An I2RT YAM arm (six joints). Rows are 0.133 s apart.
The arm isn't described. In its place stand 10 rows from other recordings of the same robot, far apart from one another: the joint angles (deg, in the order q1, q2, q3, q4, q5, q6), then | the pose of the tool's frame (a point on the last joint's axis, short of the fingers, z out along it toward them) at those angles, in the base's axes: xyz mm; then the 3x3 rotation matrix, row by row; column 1 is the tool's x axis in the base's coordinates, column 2 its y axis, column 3 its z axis.
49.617 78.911 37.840 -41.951 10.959 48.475 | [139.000, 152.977, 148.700], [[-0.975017, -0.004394, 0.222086], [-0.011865, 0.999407, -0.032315], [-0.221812, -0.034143, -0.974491]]
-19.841 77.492 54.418 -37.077 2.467 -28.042 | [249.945, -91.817, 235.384], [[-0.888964, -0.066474, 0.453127], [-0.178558, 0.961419, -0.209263], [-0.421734, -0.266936, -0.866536]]
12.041 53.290 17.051 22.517 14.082 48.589 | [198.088, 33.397, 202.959], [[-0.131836, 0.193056, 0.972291], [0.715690, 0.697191, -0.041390], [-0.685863, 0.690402, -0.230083]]
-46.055 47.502 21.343 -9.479 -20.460 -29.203 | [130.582, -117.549, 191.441], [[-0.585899, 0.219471, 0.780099], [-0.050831, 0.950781, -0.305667], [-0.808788, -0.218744, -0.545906]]
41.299 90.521 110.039 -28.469 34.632 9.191 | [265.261, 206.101, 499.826], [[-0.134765, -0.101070, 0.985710], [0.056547, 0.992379, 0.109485], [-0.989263, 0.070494, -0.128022]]
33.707 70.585 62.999 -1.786 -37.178 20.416 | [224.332, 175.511, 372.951], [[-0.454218, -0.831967, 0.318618], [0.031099, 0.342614, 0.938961], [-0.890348, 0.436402, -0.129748]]
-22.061 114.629 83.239 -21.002 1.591 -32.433 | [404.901, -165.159, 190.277], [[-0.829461, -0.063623, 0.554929], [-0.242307, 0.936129, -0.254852], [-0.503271, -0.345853, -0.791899]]
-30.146 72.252 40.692 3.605 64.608 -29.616 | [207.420, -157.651, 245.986], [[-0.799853, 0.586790, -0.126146], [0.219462, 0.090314, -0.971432], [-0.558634, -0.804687, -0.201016]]
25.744 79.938 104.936 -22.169 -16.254 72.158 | [246.630, 129.991, 536.692], [[-0.623010, -0.247233, 0.742114], [0.714135, 0.207341, 0.668596], [-0.319170, 0.946512, 0.047383]]
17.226 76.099 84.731 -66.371 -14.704 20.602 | [233.888, 81.978, 374.167], [[-0.902367, -0.105050, 0.417969], [0.076556, 0.915341, 0.395336], [-0.424114, 0.388737, -0.817931]]
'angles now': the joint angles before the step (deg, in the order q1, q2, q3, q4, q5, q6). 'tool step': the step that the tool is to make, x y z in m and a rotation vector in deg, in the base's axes. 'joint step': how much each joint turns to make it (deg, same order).
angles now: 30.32 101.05 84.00 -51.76 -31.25 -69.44
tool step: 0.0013 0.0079 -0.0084 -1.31 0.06 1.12
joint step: 1.05 1.66 0.32 0.35 1.00 -0.53
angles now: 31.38 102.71 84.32 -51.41 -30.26 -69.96
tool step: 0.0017 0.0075 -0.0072 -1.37 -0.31 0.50
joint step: 0.97 1.52 0.41 0.64 1.41 -0.01
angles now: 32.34 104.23 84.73 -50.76 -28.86 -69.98
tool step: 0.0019 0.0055 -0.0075 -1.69 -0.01 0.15
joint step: 0.68 1.50 0.42 0.20 1.52 0.03
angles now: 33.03 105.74 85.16 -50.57 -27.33 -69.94
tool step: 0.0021 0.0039 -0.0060 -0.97 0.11 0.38
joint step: 0.38 1.29 0.45 0.10 0.71 -0.27
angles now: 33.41 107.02 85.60 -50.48 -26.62 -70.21
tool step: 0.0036 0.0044 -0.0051 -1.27 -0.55 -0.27
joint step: 0.38 1.38 0.76 0.47 1.50 0.21
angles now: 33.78 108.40 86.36 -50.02 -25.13 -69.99
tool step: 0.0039 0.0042 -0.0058 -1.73 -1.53 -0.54
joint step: 0.40 1.23 0.41 1.20 2.47 0.20
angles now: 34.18 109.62 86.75 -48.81 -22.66 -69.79
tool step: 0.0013 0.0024 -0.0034 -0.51 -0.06 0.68
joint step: 0.21 0.83 0.43 -0.08 0.29 -0.64
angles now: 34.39 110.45 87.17 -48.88 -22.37 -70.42
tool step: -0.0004 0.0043 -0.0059 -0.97 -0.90 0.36
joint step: 0.66 0.64 -0.43 1.21 1.34 -0.13
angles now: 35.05 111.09 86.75 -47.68 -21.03 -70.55
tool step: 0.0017 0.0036 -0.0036 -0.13 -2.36 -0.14
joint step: 0.41 0.21 -0.72 2.81 1.57 0.05
